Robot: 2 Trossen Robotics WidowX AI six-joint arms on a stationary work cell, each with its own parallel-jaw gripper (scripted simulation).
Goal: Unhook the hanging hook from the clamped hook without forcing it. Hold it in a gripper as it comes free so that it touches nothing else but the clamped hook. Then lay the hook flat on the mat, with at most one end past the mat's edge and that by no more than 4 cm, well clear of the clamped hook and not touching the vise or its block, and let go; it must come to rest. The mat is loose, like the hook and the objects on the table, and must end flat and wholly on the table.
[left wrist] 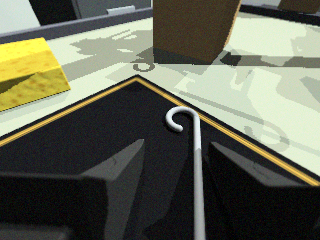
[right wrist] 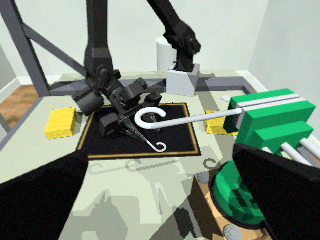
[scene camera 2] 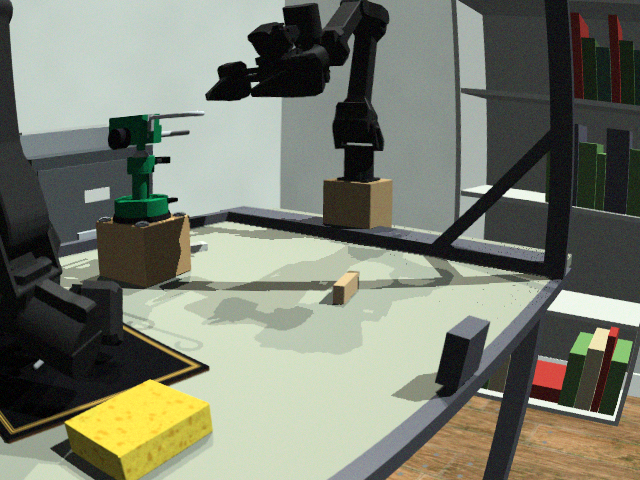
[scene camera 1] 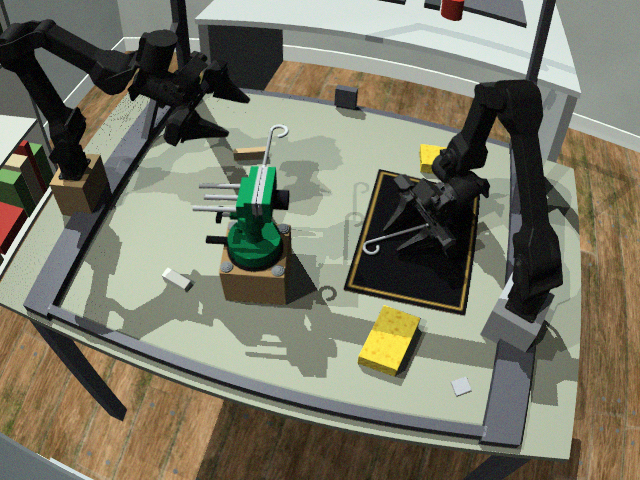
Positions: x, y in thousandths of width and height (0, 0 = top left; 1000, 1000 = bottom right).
Labels:
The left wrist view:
black mat: 239, 577
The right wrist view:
my left gripper: 477, 569
my right gripper: 505, 640
black mat: 564, 585
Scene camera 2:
my left gripper: 110, 661
my right gripper: 355, 199
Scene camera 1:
my right gripper: 374, 245
black mat: 665, 578
yellow sponge: 607, 711

